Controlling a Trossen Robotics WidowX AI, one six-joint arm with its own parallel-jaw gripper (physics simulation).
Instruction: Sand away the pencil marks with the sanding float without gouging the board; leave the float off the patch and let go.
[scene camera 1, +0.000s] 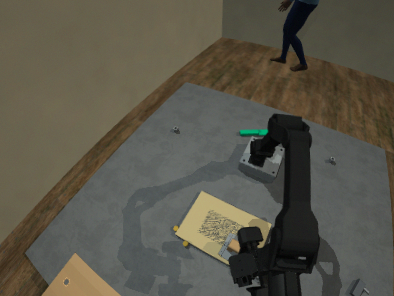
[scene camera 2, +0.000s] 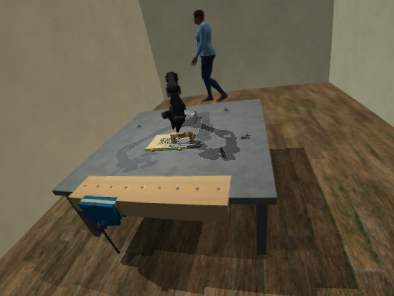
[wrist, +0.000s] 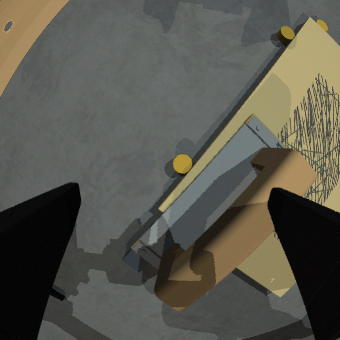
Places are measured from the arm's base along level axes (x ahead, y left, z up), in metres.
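Pixels of known places: gripper, fingertip midpoint: (scene camera 2: 175, 130) (wrist: 177, 195); arm's base, origin of the base link: (scene camera 1: 257, 159).
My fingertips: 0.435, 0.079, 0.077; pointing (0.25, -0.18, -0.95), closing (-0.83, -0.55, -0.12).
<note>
Ahead of a thing's pixels: the offset from my fingertips to its middle, as dx, dy, dz. "pt": to the spot under its first point.
The pale yellow board {-0.113, -0.097, -0.178} (scene camera 1: 192, 227) (scene camera 2: 154, 145) (wrist: 300, 55) lies on the grey table. Dense dark pencil marks {pt -0.114, -0.137, -0.119} (scene camera 1: 214, 225) (wrist: 320, 130) remain visible across its middle. The sanding float {-0.060, +0.012, -0.081} (scene camera 1: 233, 245) (scene camera 2: 185, 135) (wrist: 250, 220), a grey plate with a tan wooden handle, rests partly on the board and overhangs its edge at one end. In the wrist view its plate reaches the edge of the marks, and the handle covers part of the view there. My gripper (scene camera 1: 248, 254) (scene camera 2: 178, 130) (wrist: 177, 195) is open and empty above the float, its fingers wide apart.
Yellow round pegs (scene camera 1: 185, 244) (wrist: 182, 164) stand along the board's edges. A wooden beam with holes (scene camera 1: 82, 280) (scene camera 2: 155, 189) and a blue vise {pt +0.489, -0.326, -0.172} (scene camera 2: 100, 210) are at the table's front. A green tool {-0.640, -0.118, -0.129} (scene camera 1: 252, 132) lies near the arm's base. A person (scene camera 1: 295, 30) (scene camera 2: 205, 45) stands beyond the table.
</note>
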